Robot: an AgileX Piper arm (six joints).
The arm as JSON. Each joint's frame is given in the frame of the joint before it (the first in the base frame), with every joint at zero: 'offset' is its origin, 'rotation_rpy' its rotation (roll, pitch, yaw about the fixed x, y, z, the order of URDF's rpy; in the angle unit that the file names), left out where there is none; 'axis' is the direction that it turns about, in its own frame. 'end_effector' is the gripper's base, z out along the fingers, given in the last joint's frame.
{
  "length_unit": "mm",
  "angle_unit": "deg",
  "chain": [
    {
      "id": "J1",
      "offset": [
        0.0,
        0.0,
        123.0
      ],
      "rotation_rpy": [
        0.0,
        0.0,
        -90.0
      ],
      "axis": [
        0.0,
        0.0,
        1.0
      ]
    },
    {
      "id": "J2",
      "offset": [
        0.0,
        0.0,
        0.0
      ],
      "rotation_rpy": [
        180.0,
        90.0,
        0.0
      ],
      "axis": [
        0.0,
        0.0,
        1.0
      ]
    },
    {
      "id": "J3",
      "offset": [
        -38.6,
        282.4,
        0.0
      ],
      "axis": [
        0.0,
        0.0,
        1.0
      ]
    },
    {
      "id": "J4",
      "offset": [
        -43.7,
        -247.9,
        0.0
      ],
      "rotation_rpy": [
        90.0,
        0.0,
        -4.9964
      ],
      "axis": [
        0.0,
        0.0,
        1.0
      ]
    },
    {
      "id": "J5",
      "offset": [
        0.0,
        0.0,
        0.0
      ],
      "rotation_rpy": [
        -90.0,
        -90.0,
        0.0
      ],
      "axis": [
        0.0,
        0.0,
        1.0
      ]
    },
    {
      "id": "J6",
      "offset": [
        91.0,
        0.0,
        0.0
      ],
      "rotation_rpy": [
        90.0,
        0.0,
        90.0
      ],
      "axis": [
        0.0,
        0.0,
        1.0
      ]
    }
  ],
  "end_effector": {
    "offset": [
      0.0,
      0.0,
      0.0
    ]
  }
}
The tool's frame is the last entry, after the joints.
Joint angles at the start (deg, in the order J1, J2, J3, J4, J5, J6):
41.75, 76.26, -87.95, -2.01, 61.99, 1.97
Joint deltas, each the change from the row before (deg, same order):
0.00, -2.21, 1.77, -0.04, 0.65, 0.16
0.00, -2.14, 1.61, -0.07, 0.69, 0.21
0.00, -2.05, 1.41, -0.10, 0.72, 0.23
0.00, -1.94, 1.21, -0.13, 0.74, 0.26
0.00, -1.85, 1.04, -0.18, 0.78, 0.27
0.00, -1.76, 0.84, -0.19, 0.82, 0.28
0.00, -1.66, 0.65, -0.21, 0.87, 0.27
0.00, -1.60, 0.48, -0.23, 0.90, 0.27
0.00, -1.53, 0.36, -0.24, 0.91, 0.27
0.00, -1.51, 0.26, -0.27, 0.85, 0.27
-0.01, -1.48, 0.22, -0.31, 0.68, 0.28
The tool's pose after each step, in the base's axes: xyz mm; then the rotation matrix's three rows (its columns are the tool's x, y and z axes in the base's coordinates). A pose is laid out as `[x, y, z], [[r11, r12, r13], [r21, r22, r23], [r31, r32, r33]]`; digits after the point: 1 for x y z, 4 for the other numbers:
[193.2, 168.6, 435.1], [[-0.5454, -0.6378, 0.5438], [-0.4591, 0.7702, 0.4428], [-0.7012, -0.0081, -0.7129]]
[184.7, 160.8, 435.3], [[-0.5491, -0.6352, 0.5432], [-0.4576, 0.7723, 0.4405], [-0.6993, -0.0067, -0.7148]]
[176.4, 153.2, 435.9], [[-0.5521, -0.6322, 0.5436], [-0.4554, 0.7748, 0.4385], [-0.6984, -0.0055, -0.7157]]
[168.6, 146.0, 436.6], [[-0.5547, -0.6287, 0.5450], [-0.4523, 0.7776, 0.4367], [-0.6983, -0.0043, -0.7157]]
[161.1, 138.9, 437.4], [[-0.5568, -0.6249, 0.5473], [-0.4490, 0.7807, 0.4346], [-0.6988, -0.0037, -0.7153]]
[153.8, 132.0, 438.6], [[-0.5584, -0.6207, 0.5504], [-0.4449, 0.7840, 0.4329], [-0.7002, -0.0031, -0.7139]]
[146.9, 125.3, 440.1], [[-0.5594, -0.6165, 0.5540], [-0.4405, 0.7873, 0.4313], [-0.7021, -0.0028, -0.7121]]
[140.0, 118.8, 442.0], [[-0.5597, -0.6120, 0.5587], [-0.4355, 0.7908, 0.4301], [-0.7050, -0.0026, -0.7092]]
[133.4, 112.3, 444.0], [[-0.5596, -0.6074, 0.5638], [-0.4300, 0.7944, 0.4290], [-0.7084, -0.0024, -0.7058]]
[126.9, 105.9, 446.2], [[-0.5581, -0.6025, 0.5705], [-0.4235, 0.7981, 0.4286], [-0.7136, -0.0024, -0.7006]]
[120.6, 99.6, 448.6], [[-0.5548, -0.5972, 0.5793], [-0.4153, 0.8021, 0.4291], [-0.7209, -0.0025, -0.6930]]

